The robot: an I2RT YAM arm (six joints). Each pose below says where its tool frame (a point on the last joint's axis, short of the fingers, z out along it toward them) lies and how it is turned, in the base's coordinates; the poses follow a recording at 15 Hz.
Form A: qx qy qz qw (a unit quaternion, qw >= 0); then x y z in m.
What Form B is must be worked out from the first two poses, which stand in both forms.
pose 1, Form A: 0.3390 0.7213 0.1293 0.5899 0.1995 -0.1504 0.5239
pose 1, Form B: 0.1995 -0.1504 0.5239 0.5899 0.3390 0.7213 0.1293
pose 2, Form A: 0.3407 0.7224 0.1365 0.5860 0.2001 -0.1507 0.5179
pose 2, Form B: 0.2001 -0.1507 0.5179 0.5860 0.3407 0.7224 0.1365
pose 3, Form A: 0.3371 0.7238 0.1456 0.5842 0.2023 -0.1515 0.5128
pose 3, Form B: 0.2023 -0.1515 0.5128 0.5842 0.3371 0.7238 0.1456
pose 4, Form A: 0.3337 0.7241 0.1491 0.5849 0.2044 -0.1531 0.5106
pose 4, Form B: 0.2044 -0.1531 0.5106 0.5849 0.3337 0.7241 0.1491
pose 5, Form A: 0.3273 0.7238 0.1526 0.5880 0.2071 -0.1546 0.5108
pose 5, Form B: 0.2071 -0.1546 0.5108 0.5880 0.3273 0.7238 0.1526
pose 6, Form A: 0.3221 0.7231 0.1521 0.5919 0.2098 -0.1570 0.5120
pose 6, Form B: 0.2098 -0.1570 0.5120 0.5919 0.3221 0.7231 0.1521
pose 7, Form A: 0.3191 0.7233 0.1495 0.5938 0.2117 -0.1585 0.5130
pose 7, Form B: 0.2117 -0.1585 0.5130 0.5938 0.3191 0.7233 0.1495
